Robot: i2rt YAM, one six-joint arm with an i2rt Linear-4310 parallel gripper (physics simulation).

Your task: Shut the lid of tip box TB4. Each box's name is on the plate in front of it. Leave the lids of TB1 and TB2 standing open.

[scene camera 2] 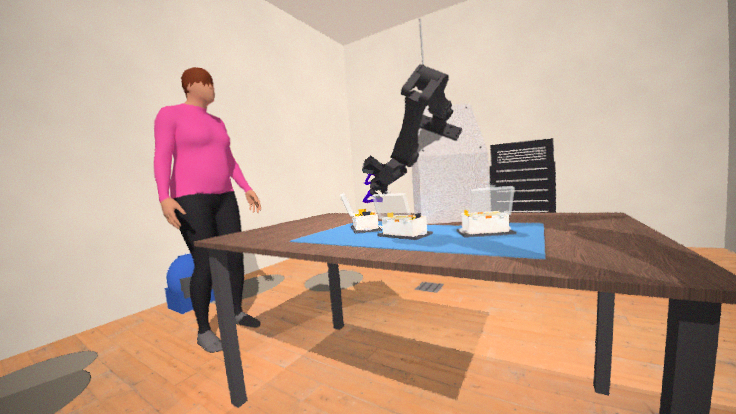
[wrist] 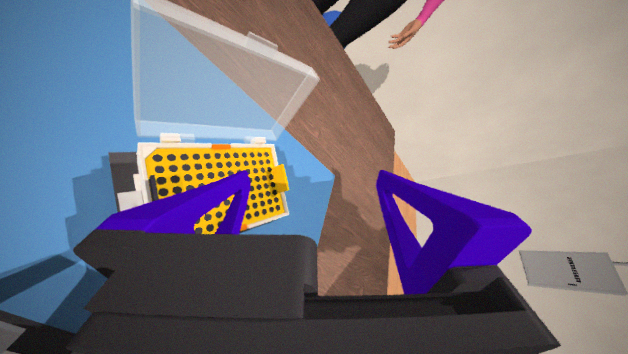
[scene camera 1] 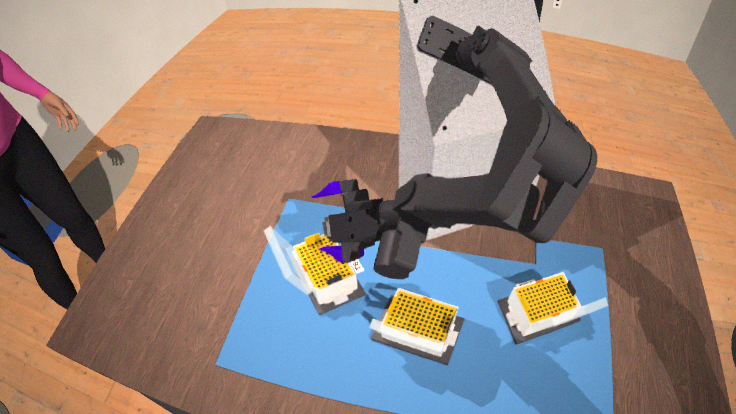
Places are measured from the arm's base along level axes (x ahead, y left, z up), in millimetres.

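Pixels of known places: gripper, fingertip midpoint: [scene camera 2: 364, 192] [wrist: 313, 177] [scene camera 1: 317, 222]; arm's base, link origin: [scene camera 2: 437, 127] [scene camera 1: 470, 54].
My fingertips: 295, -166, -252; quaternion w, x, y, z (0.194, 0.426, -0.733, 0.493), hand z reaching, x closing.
Ahead of a thing's pixels: the offset from my fingertips to its top centre, as dx, dy, dz. "spot": to the spot under its first point. Level surfaces: height alone.
Tip box TB4 @[+14, +23, -76] [scene camera 1: 337, 292] [scene camera 2: 364, 222] [wrist: 281, 204], white with a yellow rack, is the leftmost box in the scene views; its name plate @[spot: -29, +58, -140] [scene camera 1: 356, 265] is partly hidden by a finger. Its clear lid @[+79, -21, +11] [scene camera 1: 286, 263] [scene camera 2: 347, 204] [wrist: 205, 129] stands open on the side away from the arm. My gripper [scene camera 1: 319, 222] [scene camera 2: 366, 190] [wrist: 313, 177] is open and empty, above TB4's plate-side end; one purple finger overlaps the rack in the wrist view. The middle box @[spot: +116, +269, -55] [scene camera 1: 419, 348] [scene camera 2: 405, 226] and right box [scene camera 1: 553, 325] [scene camera 2: 486, 223] have open lids; their names are not readable.
The boxes stand on a blue mat @[dz -142] [scene camera 1: 288, 339] [scene camera 2: 524, 242] on a brown table @[dz -145] [scene camera 1: 154, 236] [scene camera 2: 607, 247]. A grey pedestal [scene camera 1: 463, 154] [scene camera 2: 447, 180] stands behind the arm. A person [scene camera 1: 30, 180] [scene camera 2: 198, 154] stands beyond the table's left side.
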